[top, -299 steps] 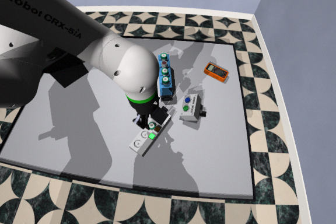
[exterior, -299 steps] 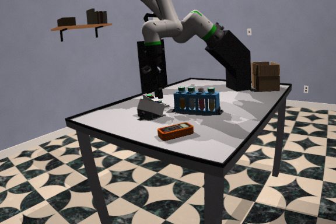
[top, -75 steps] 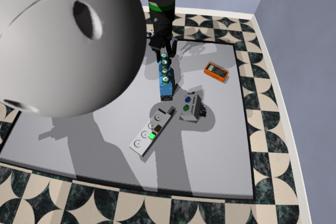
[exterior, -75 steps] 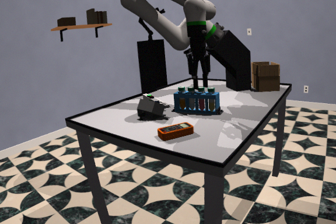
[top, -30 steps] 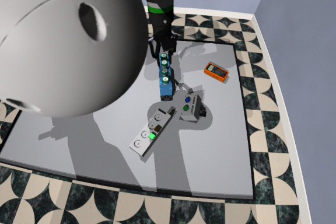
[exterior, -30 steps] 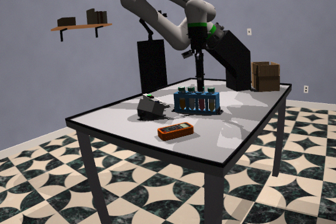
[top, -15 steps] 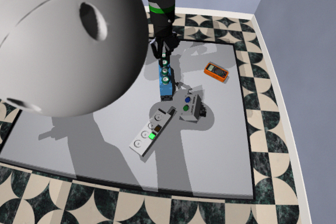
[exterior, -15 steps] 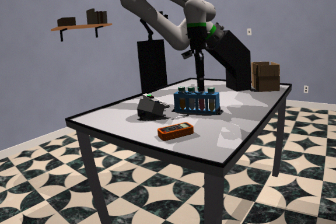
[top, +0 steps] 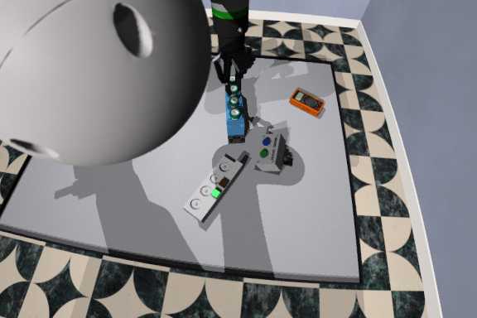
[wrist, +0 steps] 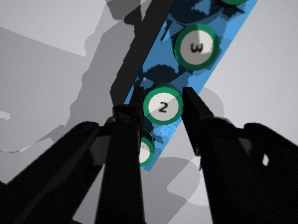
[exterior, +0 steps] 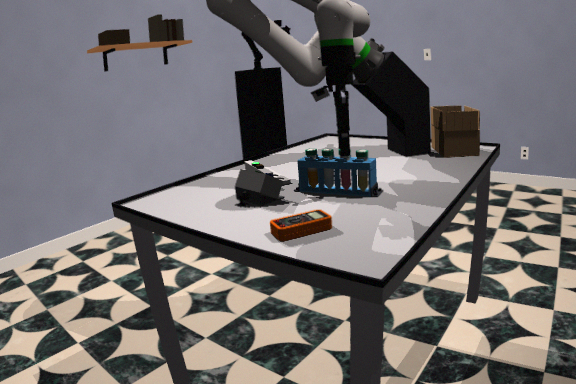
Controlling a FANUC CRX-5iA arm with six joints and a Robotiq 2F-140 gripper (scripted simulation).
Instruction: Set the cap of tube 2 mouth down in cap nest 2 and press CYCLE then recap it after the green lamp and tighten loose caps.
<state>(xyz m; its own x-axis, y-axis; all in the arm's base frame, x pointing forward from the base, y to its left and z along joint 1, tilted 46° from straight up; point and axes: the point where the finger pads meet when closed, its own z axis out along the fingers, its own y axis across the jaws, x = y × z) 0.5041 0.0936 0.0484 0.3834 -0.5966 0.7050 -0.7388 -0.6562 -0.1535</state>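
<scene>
Right now the cap is 3 cm below my hand. From my hand the other things lie so: green ready key (24 cm to the right, 9 cm ahead, 8 cm below); then blue cycle key (19 cm to the right, 10 cm ahead, 8 cm below); then key housing (22 cm to the right, 11 cm ahead, 9 cm below).
</scene>
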